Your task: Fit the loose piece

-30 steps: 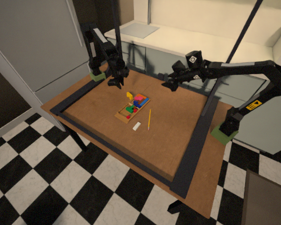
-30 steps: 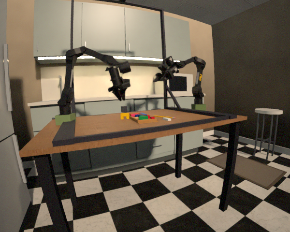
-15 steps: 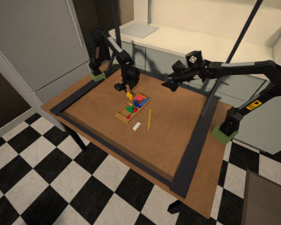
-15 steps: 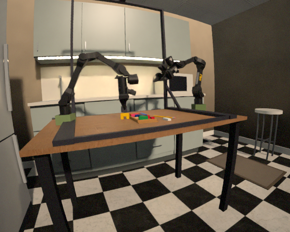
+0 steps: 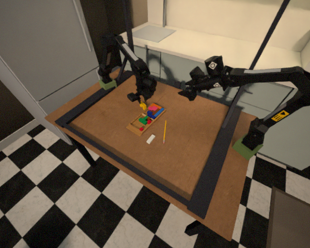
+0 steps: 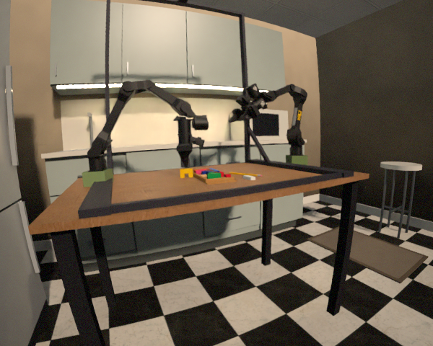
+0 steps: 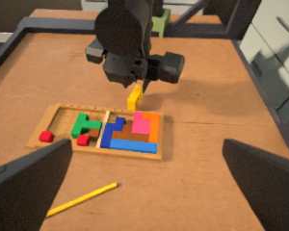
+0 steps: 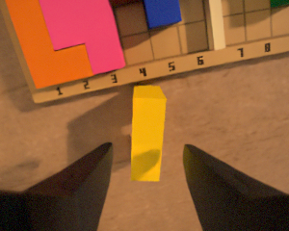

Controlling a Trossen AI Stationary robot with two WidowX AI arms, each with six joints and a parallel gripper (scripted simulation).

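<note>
The yellow piece is 60 mm below my right hand. Also, from my right hand: yellow pencil 100 mm ahead, 240 mm to the left, 80 mm below; green piece 90 mm ahead, 80 mm to the left, 70 mm below; white eraser 190 mm ahead, 200 mm to the left, 80 mm below.
</note>
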